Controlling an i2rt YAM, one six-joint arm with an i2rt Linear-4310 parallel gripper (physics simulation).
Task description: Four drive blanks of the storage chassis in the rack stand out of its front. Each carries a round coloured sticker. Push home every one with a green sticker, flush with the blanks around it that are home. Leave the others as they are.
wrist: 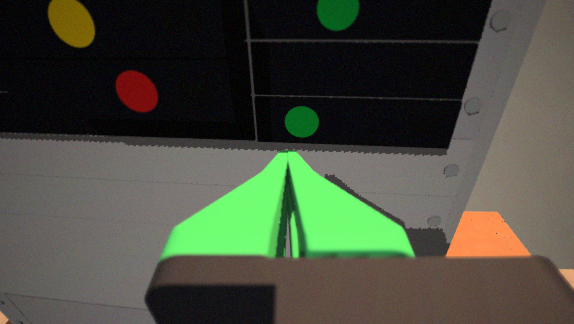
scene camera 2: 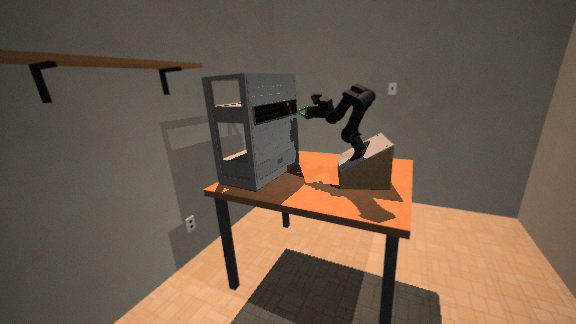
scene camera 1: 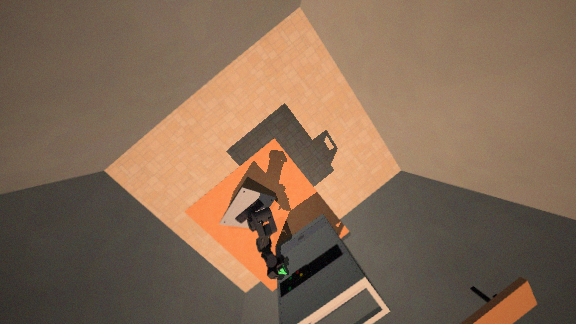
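Observation:
The storage chassis (scene camera 1: 321,264) (scene camera 2: 269,113) shows as a black band of drive blanks across the rack. In the wrist view, the upper green sticker (wrist: 338,11) and lower green sticker (wrist: 302,121) are on two blanks in the right column. Their faces look level with the plain blank (wrist: 360,70) between them. The yellow sticker (wrist: 71,23) and red sticker (wrist: 137,91) are on blanks left of them, with dark side faces that stand out. My gripper (scene camera 1: 283,271) (scene camera 2: 300,111) (wrist: 287,162) is shut and empty. Its tips are just below the lower green sticker in the wrist view and look apart from the front.
The grey rack (scene camera 2: 244,95) stands on the orange table (scene camera 2: 350,212). Grey panels (wrist: 100,215) lie below the blanks, and a rail with screws (wrist: 472,106) runs along the right edge. The arm's wedge base (scene camera 2: 367,170) stands opposite the rack. A wall shelf (scene camera 2: 115,62) is behind it.

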